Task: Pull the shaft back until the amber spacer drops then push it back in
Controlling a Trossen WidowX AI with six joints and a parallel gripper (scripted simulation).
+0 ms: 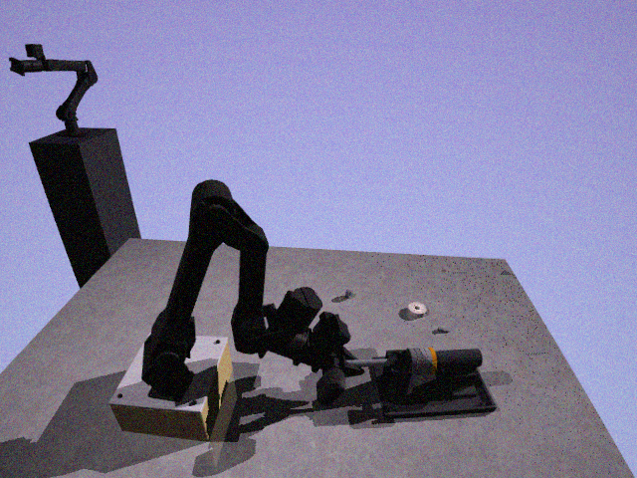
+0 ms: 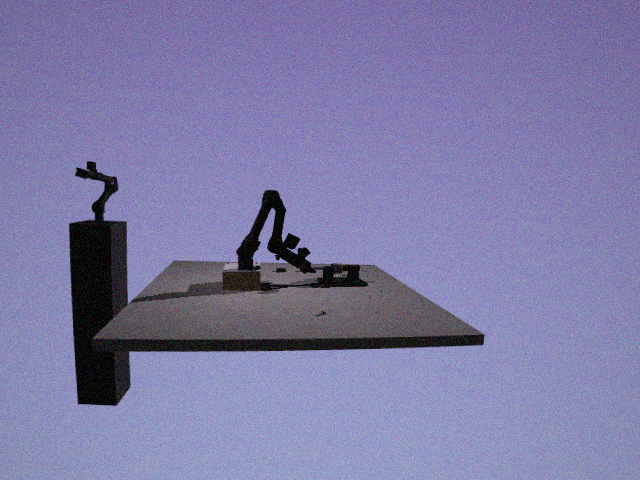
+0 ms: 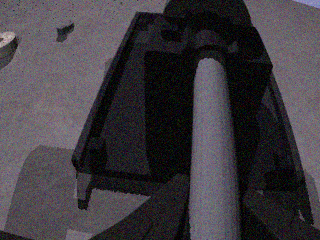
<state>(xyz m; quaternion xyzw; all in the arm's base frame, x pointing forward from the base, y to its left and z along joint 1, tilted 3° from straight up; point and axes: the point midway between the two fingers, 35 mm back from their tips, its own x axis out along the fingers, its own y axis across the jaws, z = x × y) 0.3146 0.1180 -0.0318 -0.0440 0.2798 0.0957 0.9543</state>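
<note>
The grey shaft is 6 cm ahead of my gripper tip, 1 cm to the left of it and 2 cm above it. Round my gripper tip: amber spacer 13 cm ahead, 3 cm to the left, 2 cm above; grey spacer 11 cm ahead, 2 cm to the left, 2 cm above; white ring 13 cm ahead, 27 cm to the left, 5 cm below.
</note>
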